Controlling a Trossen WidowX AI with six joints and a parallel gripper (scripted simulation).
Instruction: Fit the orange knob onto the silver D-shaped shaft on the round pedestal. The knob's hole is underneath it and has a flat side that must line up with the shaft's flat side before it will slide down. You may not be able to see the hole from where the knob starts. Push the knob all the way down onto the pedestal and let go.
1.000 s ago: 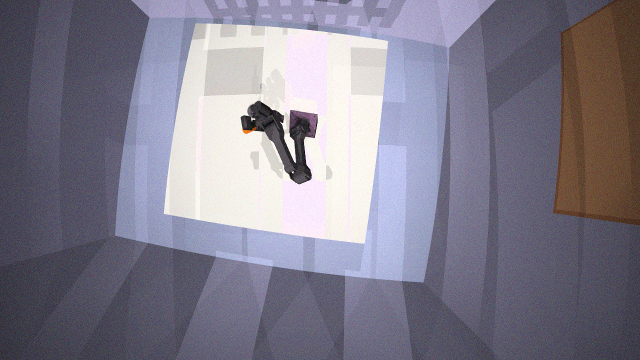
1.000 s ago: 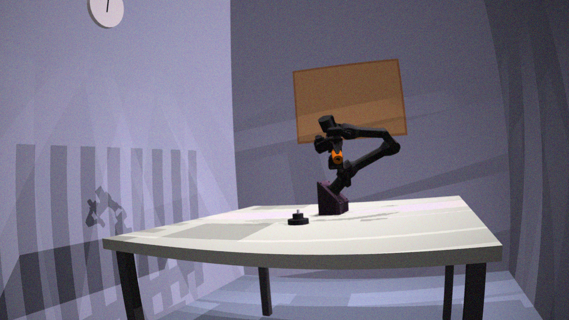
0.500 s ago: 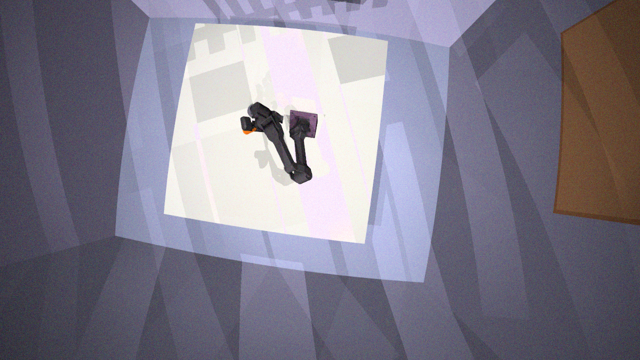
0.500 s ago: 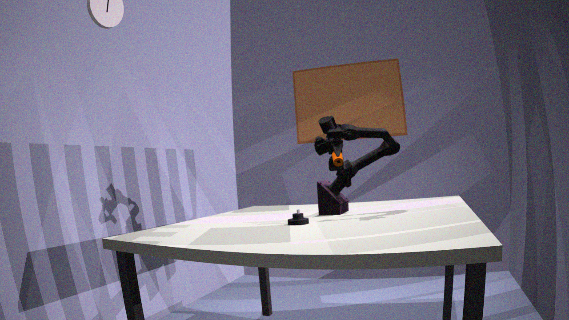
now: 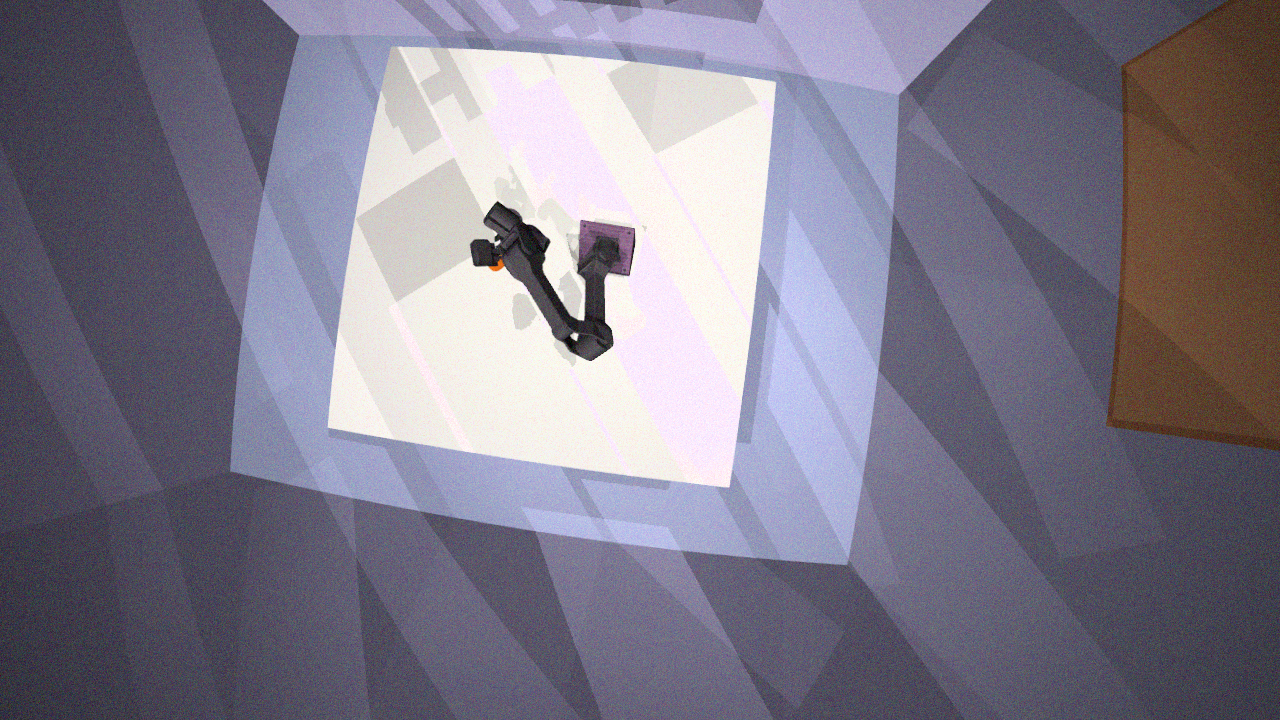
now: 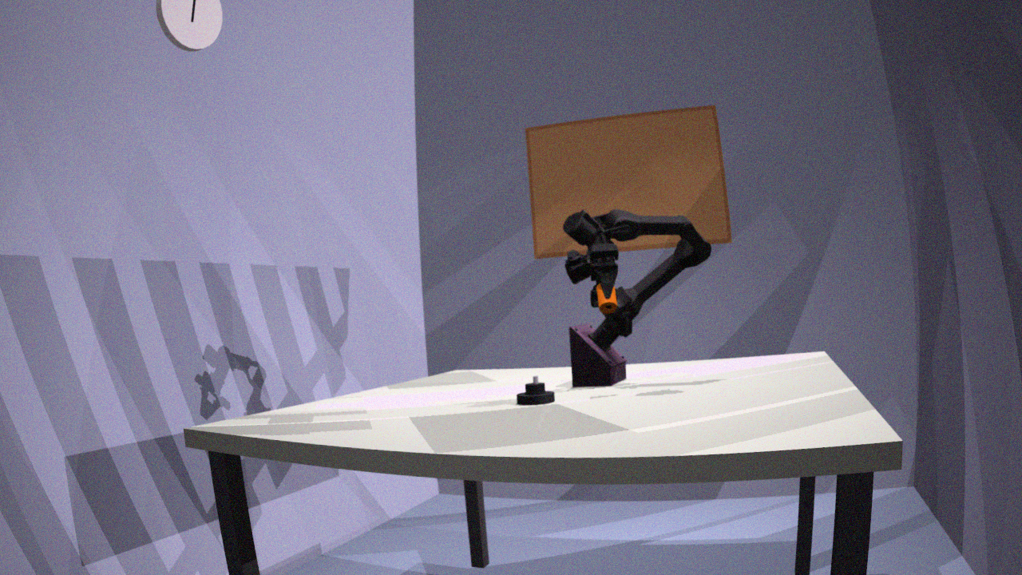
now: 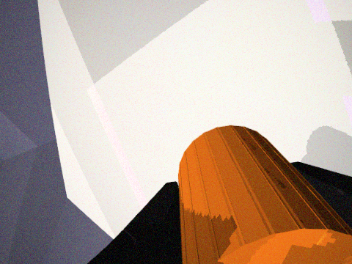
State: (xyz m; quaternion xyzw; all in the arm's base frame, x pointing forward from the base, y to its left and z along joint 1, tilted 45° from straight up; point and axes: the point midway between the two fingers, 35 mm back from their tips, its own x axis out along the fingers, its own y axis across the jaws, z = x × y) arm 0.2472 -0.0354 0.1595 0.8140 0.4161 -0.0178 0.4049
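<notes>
The orange knob is 30 mm above my gripper tip, 20 mm behind it and 10 mm to the right of it. Also, from my gripper tip: round pedestal (170 mm below, 160 mm to the right, 50 mm ahead).
</notes>
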